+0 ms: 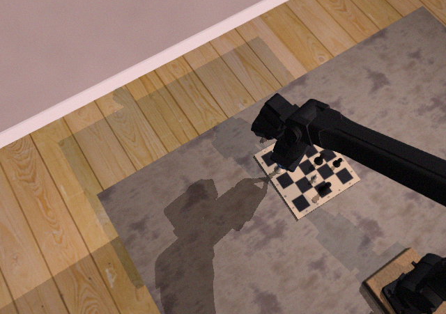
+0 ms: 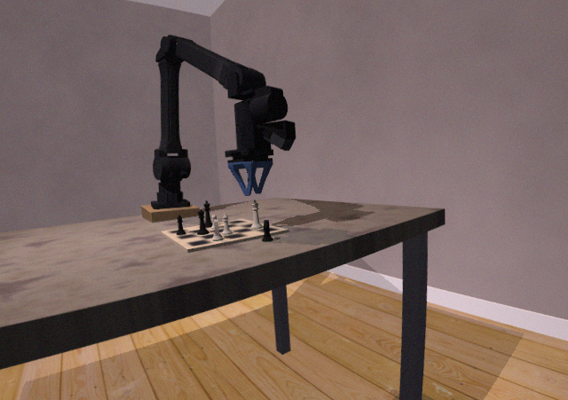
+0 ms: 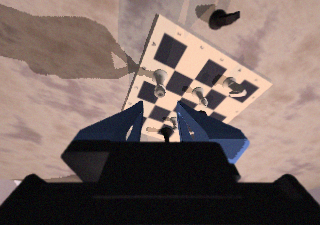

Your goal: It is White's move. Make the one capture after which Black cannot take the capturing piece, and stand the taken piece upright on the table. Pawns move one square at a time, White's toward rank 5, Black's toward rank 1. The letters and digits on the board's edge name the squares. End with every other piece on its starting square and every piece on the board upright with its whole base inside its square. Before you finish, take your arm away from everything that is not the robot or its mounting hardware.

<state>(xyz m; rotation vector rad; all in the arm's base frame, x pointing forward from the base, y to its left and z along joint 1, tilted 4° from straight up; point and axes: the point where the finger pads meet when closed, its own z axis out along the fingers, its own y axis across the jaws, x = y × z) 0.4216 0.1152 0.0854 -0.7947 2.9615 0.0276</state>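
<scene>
Right now my hand is 50 mm above the tall white piece. The rest, counted from my hand: black piece 30 mm behind, 110 mm to the right, 60 mm below; then chessboard 30 mm behind, 70 mm to the right, 90 mm below.
</scene>
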